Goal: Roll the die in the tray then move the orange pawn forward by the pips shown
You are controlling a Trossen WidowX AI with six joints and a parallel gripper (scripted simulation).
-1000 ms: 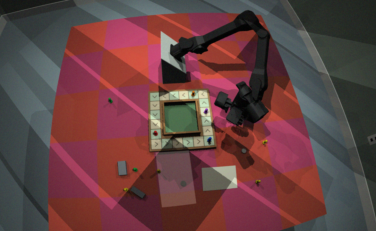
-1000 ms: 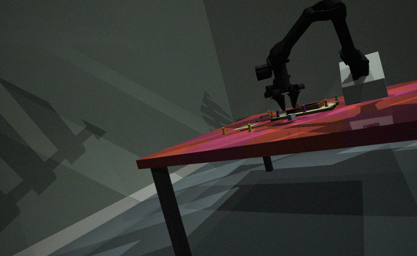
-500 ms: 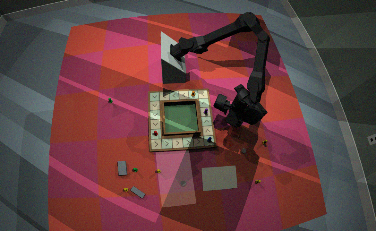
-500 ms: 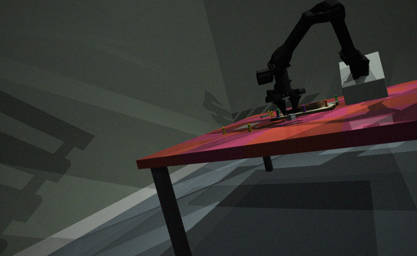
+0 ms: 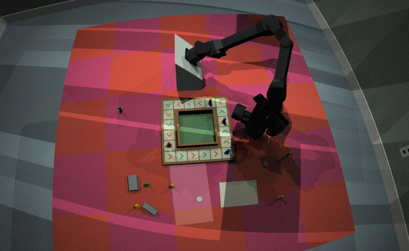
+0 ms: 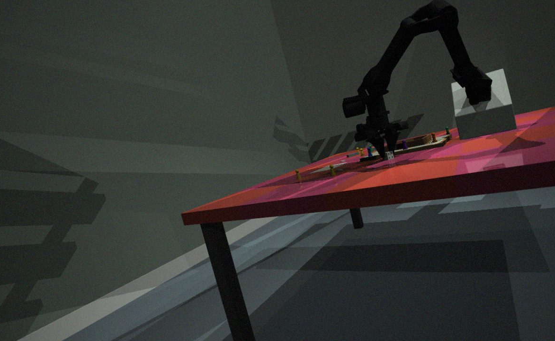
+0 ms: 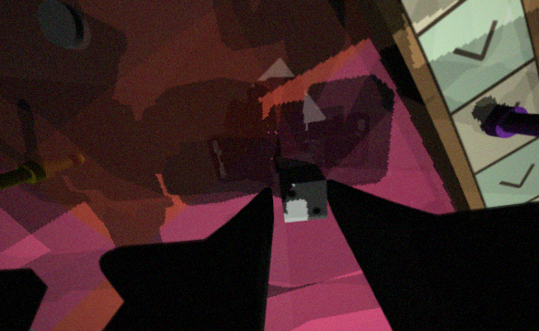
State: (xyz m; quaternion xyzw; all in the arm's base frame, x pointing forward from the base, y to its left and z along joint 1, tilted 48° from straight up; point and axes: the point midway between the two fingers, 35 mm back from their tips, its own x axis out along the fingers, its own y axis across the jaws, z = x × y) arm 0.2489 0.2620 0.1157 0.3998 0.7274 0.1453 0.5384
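My gripper tip is now 110 mm past the orange pawn, 170 mm to the left of it and 20 mm below it. From my gripper tip the other things lie so: purple pawn 20 mm behind, 110 mm to the right, 20 mm above; blue pawn 110 mm ahead, 100 mm to the right, 20 mm above; grey-white die right at my gripper tip.
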